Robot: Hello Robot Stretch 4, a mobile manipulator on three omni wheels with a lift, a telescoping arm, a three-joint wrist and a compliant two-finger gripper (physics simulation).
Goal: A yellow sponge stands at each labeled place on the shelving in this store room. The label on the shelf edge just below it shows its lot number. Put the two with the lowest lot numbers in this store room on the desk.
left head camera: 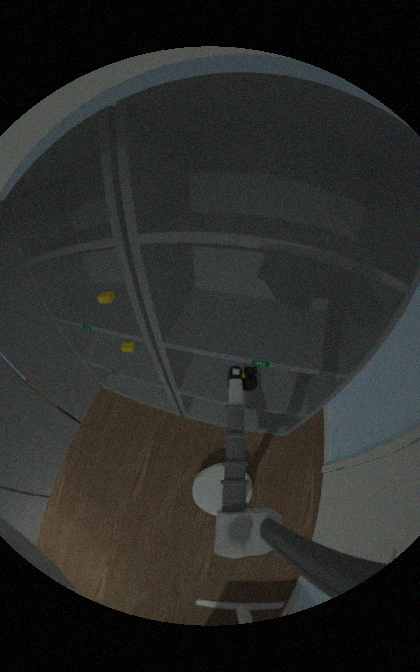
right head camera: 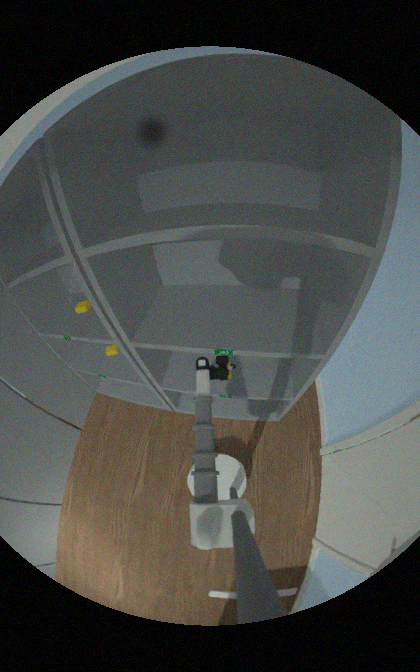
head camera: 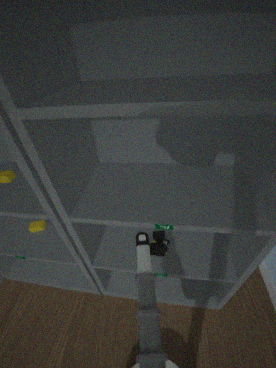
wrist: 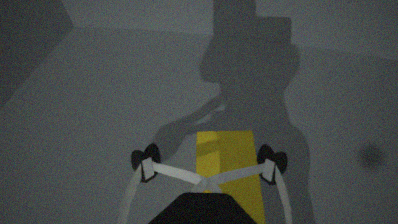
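My gripper is open, pitched down over a yellow sponge on a lower shelf of the right bay. In the wrist view the sponge lies below and between the fingers, slightly right of centre; the gripper body hides its near end. In the head views the wrist mostly covers it. The green label on the edge below it is unreadable. Two more yellow sponges, an upper one and a lower one, stand in the left bay. The desk is not seen.
A shelf edge with a green label runs just above the wrist. An upright divider separates the bays. A blue wall stands right of the shelving. The arm reaches in over the wooden floor.
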